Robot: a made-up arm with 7 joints.
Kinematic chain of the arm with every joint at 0, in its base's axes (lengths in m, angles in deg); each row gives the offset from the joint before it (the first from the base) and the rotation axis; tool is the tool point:
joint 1: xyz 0 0 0.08 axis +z
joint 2: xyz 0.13 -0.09 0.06 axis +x
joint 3: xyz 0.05 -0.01 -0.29 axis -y
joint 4: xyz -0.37 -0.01 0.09 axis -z
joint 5: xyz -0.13 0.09 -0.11 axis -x
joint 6: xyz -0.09 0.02 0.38 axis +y
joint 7: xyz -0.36 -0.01 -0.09 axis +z
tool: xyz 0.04 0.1 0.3
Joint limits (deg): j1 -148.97..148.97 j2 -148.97..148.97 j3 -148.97..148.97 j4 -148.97..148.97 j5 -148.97..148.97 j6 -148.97..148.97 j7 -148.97..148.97
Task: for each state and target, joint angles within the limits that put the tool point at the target. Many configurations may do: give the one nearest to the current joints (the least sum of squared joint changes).
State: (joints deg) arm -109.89 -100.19 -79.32 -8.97 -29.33 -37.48 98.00
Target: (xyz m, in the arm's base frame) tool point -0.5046 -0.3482 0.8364
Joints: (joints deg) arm -148.97 -61.01 -108.45 -46.76 -38.28 -42.42 98.42
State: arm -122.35 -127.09 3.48 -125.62 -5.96 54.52 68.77
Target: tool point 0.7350 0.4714 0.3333
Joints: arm -123.27 -134.45 15.22 -106.85 26.94 57.24 69.86
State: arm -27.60 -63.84 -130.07 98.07 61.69 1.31 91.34
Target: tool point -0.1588 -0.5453 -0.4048
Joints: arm -8.68 -74.47 -137.67 117.11 71.04 -21.61 86.28
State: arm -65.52 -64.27 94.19 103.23 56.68 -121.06 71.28
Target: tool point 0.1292 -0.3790 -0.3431
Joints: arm -45.70 -41.99 105.08 113.38 51.64 -101.43 66.38
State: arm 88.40 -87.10 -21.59 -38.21 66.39 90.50 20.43
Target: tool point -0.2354 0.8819 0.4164
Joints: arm 57.63 -59.79 -82.66 -61.38 35.15 67.79 30.98
